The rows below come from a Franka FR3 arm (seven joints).
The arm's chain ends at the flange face. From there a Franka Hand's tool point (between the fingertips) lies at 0.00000 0.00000 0.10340 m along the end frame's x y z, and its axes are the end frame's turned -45 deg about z.
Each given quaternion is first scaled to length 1.
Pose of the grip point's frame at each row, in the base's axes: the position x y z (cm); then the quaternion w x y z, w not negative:
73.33, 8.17, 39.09, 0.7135, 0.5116, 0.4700, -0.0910
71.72, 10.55, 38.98, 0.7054, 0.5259, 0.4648, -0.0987
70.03, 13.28, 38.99, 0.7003, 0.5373, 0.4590, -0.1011
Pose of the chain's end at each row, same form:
67.36, 16.60, 38.73, 0.6940, 0.6525, 0.2384, 0.1890
66.01, 19.17, 38.83, 0.6895, 0.6638, 0.2282, 0.1788
64.51, 22.02, 38.98, 0.6857, 0.6720, 0.2184, 0.1746

